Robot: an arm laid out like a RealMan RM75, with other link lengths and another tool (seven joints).
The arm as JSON. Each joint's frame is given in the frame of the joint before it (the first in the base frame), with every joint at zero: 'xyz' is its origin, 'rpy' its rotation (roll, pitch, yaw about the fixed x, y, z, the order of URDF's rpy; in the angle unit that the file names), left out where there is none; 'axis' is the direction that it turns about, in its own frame. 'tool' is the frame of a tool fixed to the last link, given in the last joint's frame.
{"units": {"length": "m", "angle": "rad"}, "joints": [
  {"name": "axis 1", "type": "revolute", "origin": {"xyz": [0.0, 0.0, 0.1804]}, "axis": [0.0, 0.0, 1.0]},
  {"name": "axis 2", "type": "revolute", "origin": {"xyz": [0.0, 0.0, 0.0], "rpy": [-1.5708, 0.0, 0.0]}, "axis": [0.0, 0.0, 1.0]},
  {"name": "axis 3", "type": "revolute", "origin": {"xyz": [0.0, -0.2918, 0.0], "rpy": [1.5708, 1.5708, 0.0]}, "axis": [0.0, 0.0, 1.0]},
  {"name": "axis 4", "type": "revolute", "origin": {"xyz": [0.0, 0.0, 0.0], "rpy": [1.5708, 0.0, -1.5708]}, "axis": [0.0, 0.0, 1.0]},
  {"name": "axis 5", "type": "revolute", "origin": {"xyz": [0.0, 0.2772, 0.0], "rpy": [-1.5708, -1.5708, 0.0]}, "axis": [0.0, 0.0, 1.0]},
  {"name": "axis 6", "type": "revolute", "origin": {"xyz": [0.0, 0.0, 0.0], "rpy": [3.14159, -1.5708, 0.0]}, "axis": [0.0, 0.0, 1.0]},
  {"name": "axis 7", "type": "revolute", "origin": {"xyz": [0.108, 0.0, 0.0], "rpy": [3.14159, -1.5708, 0.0]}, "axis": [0.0, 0.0, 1.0]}
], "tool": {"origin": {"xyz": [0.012, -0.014, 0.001], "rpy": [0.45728, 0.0, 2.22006]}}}
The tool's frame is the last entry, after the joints.
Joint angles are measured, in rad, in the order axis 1, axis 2, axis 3, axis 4, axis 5, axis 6, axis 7. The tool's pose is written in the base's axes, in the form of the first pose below.
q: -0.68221 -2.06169 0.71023 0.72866 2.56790 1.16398 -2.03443
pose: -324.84 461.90 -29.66 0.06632 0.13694 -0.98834 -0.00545
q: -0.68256 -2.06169 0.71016 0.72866 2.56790 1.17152 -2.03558
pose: -324.39 461.36 -30.01 0.06492 0.13724 -0.98841 -0.00195
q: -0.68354 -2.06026 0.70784 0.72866 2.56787 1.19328 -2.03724
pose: -323.53 459.92 -29.92 0.06105 0.13792 -0.98853 0.00712
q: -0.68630 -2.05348 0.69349 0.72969 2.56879 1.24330 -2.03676
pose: -322.63 457.12 -26.29 0.05189 0.13927 -0.98860 0.02406
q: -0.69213 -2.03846 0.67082 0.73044 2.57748 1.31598 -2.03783
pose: -322.07 453.76 -18.04 0.04245 0.14196 -0.98782 0.04742
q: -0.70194 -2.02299 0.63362 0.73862 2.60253 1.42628 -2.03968
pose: -319.76 447.92 -7.00 0.03089 0.14508 -0.98540 0.08359
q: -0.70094 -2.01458 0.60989 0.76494 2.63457 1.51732 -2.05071
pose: -319.34 441.02 4.15 0.02905 0.15244 -0.98168 0.11060
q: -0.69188 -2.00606 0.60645 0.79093 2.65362 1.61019 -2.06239
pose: -319.30 431.85 13.34 0.02792 0.15978 -0.97643 0.14240
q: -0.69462 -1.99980 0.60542 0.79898 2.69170 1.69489 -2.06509
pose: -317.86 424.18 17.19 0.03491 0.16505 -0.96882 0.18145
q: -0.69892 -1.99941 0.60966 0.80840 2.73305 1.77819 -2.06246
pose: -314.73 416.46 18.51 0.04435 0.16768 -0.95926 0.22301
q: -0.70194 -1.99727 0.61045 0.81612 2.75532 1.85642 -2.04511
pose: -311.04 409.42 21.43 0.04607 0.16194 -0.95106 0.25912
